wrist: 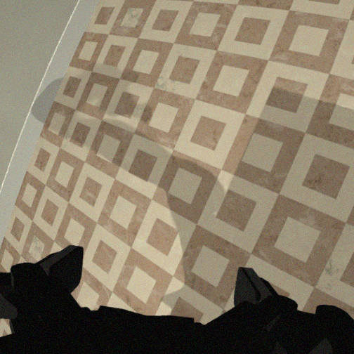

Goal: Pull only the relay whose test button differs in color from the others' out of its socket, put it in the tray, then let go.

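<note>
My gripper (158, 274) is open, with its two black fingers wide apart at the bottom of the wrist view and no object between them. It hangs above a surface patterned with brown and cream squares. The relays, their sockets and the tray do not show in this view.
The patterned surface (207, 132) fills most of the view. Its edge runs slanting along the left side, with a thin pale line and a plain grey area (30, 45) beyond it. The arm's shadow falls across the pattern.
</note>
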